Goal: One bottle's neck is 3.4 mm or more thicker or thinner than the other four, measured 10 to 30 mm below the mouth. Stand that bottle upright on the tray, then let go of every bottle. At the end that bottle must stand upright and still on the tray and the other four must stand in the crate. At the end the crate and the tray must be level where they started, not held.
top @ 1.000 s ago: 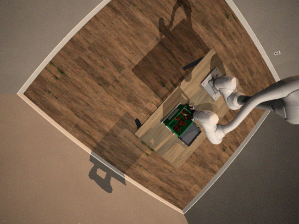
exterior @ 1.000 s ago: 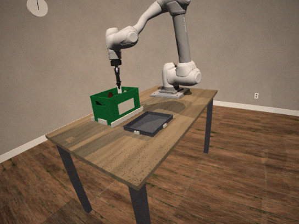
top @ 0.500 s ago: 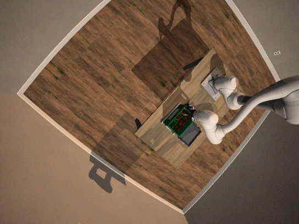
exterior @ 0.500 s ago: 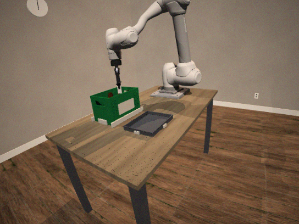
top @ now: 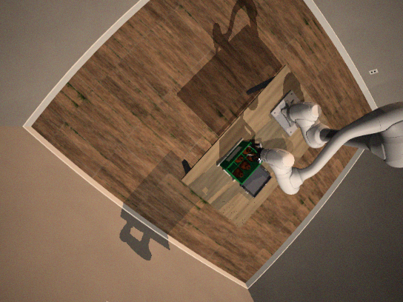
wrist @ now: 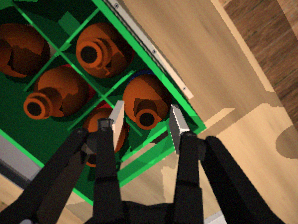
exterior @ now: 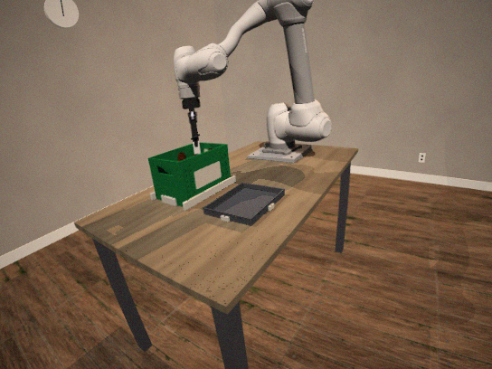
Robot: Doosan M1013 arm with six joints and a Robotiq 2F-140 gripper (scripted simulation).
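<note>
Now: the green crate 90 mm below my hand, 90 mm ahead of it and 50 mm to the left of it. Round my hand: dark grey tray (330 mm to the left, 160 mm below, 70 mm ahead).
</note>
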